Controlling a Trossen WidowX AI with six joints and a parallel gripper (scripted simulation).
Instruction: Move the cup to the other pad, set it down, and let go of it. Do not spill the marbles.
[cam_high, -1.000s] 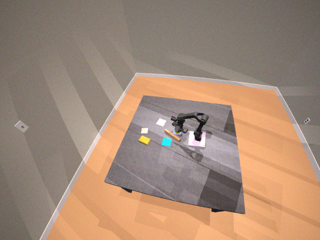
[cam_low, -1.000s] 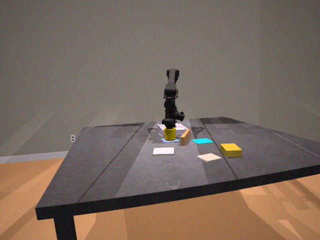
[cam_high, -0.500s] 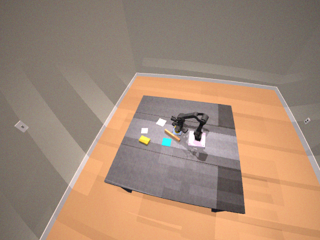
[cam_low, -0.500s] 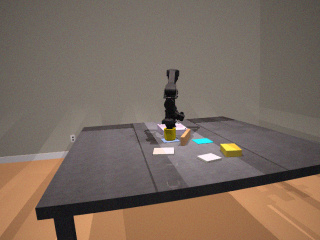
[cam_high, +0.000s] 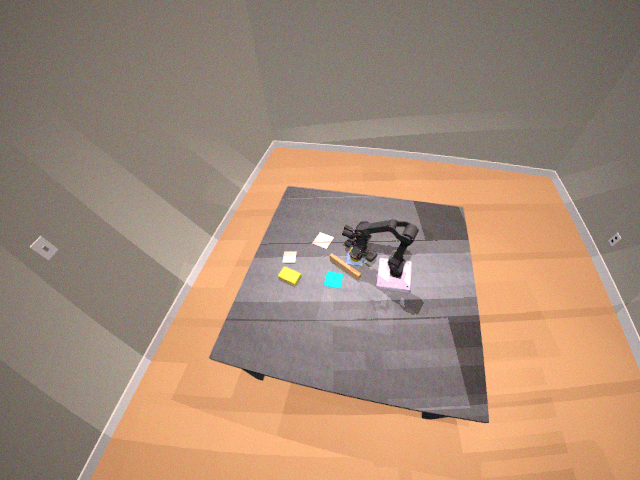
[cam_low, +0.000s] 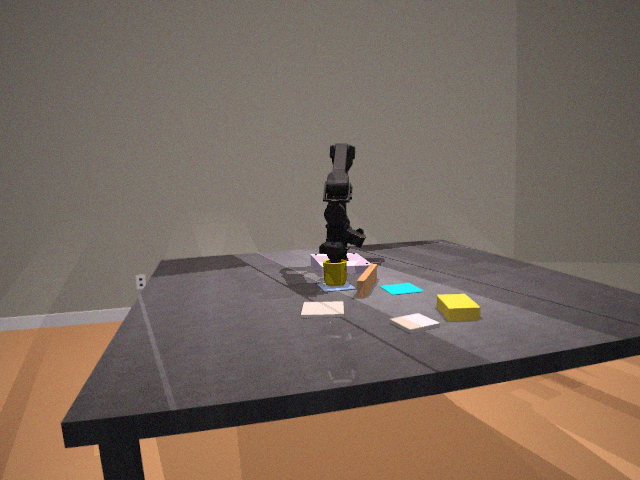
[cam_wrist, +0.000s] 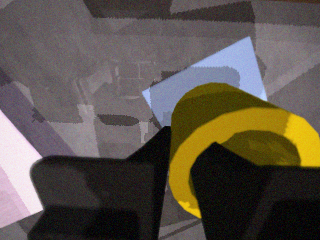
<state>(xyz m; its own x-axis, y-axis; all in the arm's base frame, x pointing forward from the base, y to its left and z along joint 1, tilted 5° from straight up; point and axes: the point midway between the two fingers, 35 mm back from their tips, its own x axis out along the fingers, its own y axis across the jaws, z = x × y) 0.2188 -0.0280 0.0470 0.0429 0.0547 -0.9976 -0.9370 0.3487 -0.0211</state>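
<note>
Right now the pale blue pad is 5 cm below my gripper tip, 3 cm ahead of it and 1 cm to the right of it. The rest, counted from my gripper tip: cyan pad 17 cm to the left, 10 cm ahead, 5 cm below; yellow cup 2 cm ahead, 1 cm to the right; wooden bar 8 cm to the left, 6 cm ahead, 2 cm below.
</note>
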